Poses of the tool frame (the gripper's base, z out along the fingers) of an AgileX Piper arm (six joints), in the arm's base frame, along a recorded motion.
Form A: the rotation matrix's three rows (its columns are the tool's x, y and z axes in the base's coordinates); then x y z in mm. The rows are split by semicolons.
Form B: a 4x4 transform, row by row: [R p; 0 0 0 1], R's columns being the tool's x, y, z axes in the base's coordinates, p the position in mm. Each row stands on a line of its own. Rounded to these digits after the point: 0 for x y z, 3 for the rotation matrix.
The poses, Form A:
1: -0.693, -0.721, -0.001; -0.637, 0.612, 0.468; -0.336, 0.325, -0.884; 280, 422, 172
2: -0.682, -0.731, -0.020; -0.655, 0.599, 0.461; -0.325, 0.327, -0.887; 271, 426, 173
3: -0.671, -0.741, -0.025; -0.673, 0.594, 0.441; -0.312, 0.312, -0.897; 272, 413, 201
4: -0.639, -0.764, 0.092; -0.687, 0.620, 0.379; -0.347, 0.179, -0.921; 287, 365, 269
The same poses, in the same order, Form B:
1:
-0.693, -0.721, -0.001, 280
-0.637, 0.612, 0.468, 422
-0.336, 0.325, -0.884, 172
0, 0, 0, 1

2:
-0.682, -0.731, -0.020, 271
-0.655, 0.599, 0.461, 426
-0.325, 0.327, -0.887, 173
0, 0, 0, 1

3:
-0.671, -0.741, -0.025, 272
-0.673, 0.594, 0.441, 413
-0.312, 0.312, -0.897, 201
0, 0, 0, 1

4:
-0.639, -0.764, 0.092, 287
-0.687, 0.620, 0.379, 365
-0.347, 0.179, -0.921, 269
0, 0, 0, 1

